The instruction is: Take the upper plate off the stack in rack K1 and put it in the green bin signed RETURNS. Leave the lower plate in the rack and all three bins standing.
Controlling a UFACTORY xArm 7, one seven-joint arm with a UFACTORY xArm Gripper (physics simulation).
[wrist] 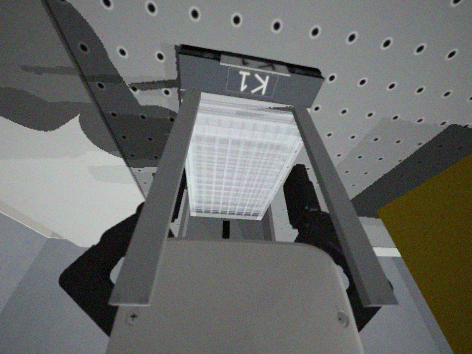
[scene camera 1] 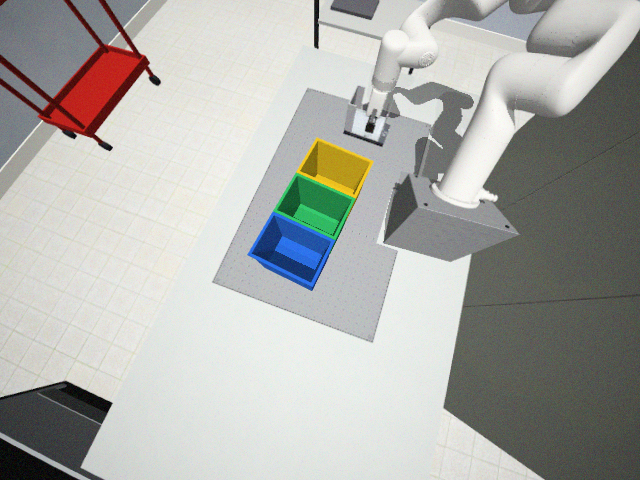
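Where they show: gripper, between the fingertips: [wrist: 237, 170] [scene camera 1: 372, 122]; arm's base, origin of its link: [scene camera 1: 453, 196].
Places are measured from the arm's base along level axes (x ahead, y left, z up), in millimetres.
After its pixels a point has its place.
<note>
Rack K1 [scene camera 1: 363, 137] [wrist: 205, 70] stands upright at the mat's far end, its label showing in the wrist view. A clear, gridded plate [scene camera 1: 357, 125] {x 314, y -288, z -157 mm} [wrist: 240, 160] {x 253, y -312, z -152 mm} lies on top of the stack between the rack's posts; the lower plate cannot be told apart clearly. My gripper [scene camera 1: 370, 125] {x 265, y -313, z -152 mm} [wrist: 237, 170] {x 265, y -313, z -152 mm} is open and empty at the rack, its dark fingers on either side of the stack in the wrist view. The green bin [scene camera 1: 325, 198] {x 331, y 75, z -78 mm} stands upright in the middle of the row of bins; its sign is not readable.
The yellow bin [scene camera 1: 343, 165] {x 311, y -55, z -84 mm} [wrist: 435, 235] {x 350, y -63, z -136 mm} stands between the rack and the green bin. The blue bin [scene camera 1: 305, 235] {x 349, y 204, z -69 mm} stands on the green bin's other side. All stand on the grey perforated mat [scene camera 1: 341, 304] {x 191, y 343, z -198 mm}. The arm's grey base block [scene camera 1: 439, 232] {x 14, y 105, z -17 mm} is to the right.
</note>
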